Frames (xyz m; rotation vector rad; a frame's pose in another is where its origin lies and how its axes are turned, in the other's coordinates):
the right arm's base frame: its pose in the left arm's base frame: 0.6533 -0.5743 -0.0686 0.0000 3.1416 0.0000
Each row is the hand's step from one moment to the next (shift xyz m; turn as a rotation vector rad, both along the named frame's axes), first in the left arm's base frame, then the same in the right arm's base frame.
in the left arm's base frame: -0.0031 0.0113 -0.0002 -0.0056 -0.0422 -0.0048
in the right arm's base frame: 0.0031 0.0113 0.0002 0.0056 -0.0422 0.0048
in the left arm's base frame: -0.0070 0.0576 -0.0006 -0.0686 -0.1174 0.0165
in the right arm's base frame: 0.0070 0.0576 0.0006 0.0686 -0.1174 -0.0165
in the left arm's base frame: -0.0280 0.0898 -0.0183 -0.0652 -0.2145 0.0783
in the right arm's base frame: 0.0280 0.0898 0.0183 0.0652 -0.2145 -0.0783
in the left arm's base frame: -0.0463 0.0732 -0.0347 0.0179 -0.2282 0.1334
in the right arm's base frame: 0.0463 0.0732 0.0347 -0.0179 -0.2282 -0.1334
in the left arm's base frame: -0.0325 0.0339 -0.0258 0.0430 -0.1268 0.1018
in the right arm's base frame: 0.0325 0.0339 0.0258 -0.0430 -0.1268 -0.1018
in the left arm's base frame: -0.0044 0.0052 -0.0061 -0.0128 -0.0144 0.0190
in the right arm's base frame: 0.0044 0.0052 0.0061 0.0128 -0.0144 -0.0190
